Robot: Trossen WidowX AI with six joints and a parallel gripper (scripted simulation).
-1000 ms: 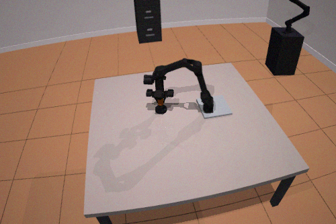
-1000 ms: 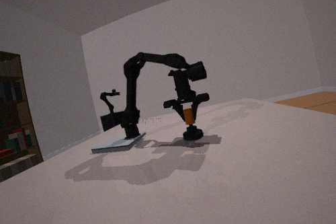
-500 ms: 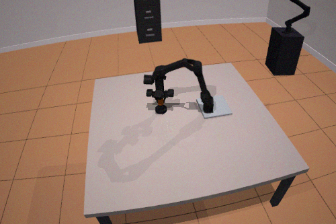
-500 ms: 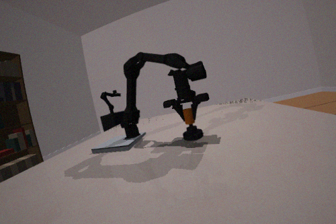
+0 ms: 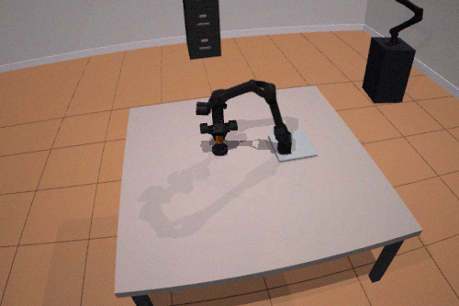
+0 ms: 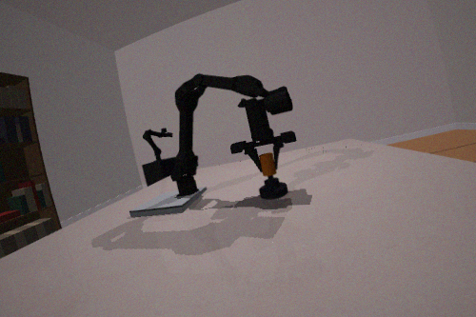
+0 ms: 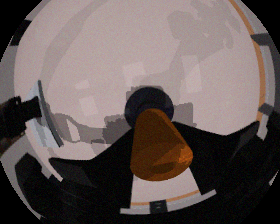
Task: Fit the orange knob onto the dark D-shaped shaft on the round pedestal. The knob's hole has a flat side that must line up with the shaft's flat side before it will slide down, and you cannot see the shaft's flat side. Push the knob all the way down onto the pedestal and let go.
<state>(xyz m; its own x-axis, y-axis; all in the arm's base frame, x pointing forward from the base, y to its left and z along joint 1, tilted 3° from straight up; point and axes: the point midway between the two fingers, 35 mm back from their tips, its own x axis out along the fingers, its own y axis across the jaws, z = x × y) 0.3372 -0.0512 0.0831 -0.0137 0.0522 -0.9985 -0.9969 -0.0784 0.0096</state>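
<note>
My gripper tip is now 20 mm below the orange knob. From my gripper tip the other things lie so: round pedestal 40 mm below.
</note>
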